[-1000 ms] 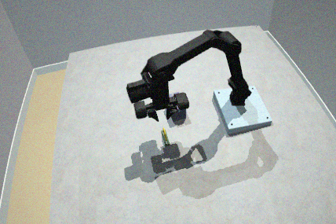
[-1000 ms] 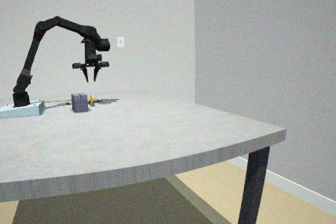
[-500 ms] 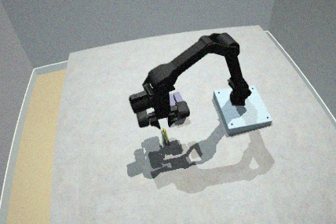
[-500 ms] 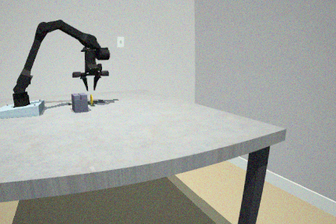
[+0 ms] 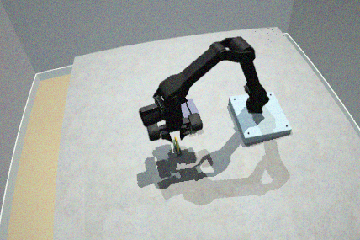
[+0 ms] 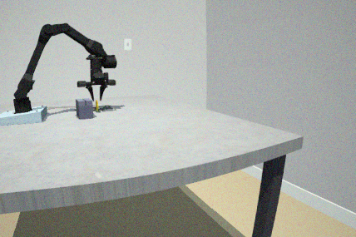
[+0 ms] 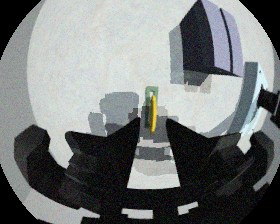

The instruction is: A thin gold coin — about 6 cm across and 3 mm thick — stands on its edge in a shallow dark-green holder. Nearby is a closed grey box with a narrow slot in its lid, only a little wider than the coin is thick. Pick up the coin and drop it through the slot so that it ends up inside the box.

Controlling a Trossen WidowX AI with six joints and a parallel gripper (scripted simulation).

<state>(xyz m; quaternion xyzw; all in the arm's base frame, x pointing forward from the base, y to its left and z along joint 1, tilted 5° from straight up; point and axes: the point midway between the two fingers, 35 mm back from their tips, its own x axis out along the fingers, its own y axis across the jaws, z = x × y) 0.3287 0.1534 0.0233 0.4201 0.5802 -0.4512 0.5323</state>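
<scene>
My gripper tip is 20 mm above the gold coin.
</scene>
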